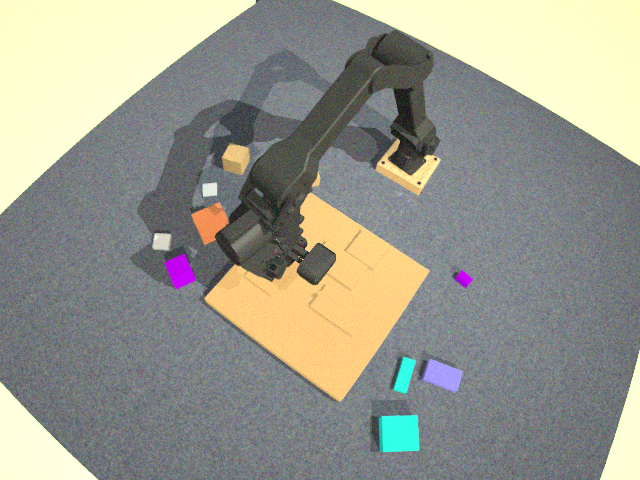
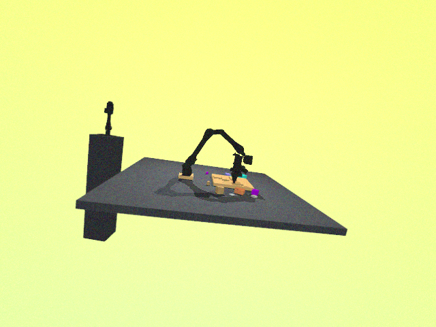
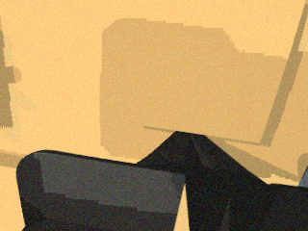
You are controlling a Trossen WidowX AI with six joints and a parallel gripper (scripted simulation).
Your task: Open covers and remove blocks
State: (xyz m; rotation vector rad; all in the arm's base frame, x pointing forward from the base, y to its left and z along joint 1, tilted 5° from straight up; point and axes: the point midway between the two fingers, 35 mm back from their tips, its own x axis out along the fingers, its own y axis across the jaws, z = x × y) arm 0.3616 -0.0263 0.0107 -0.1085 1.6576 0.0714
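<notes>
Now: the purple block 14 cm ahead of my gripper tip, 12 cm to the right of it and 1 cm below it. The rest, counted from my gripper tip: cyan bar 1 cm ahead, 30 cm to the left, 2 cm below; orange block 4 cm ahead, 15 cm to the right, 1 cm below; tan cube 10 cm behind, 23 cm to the right.
</notes>
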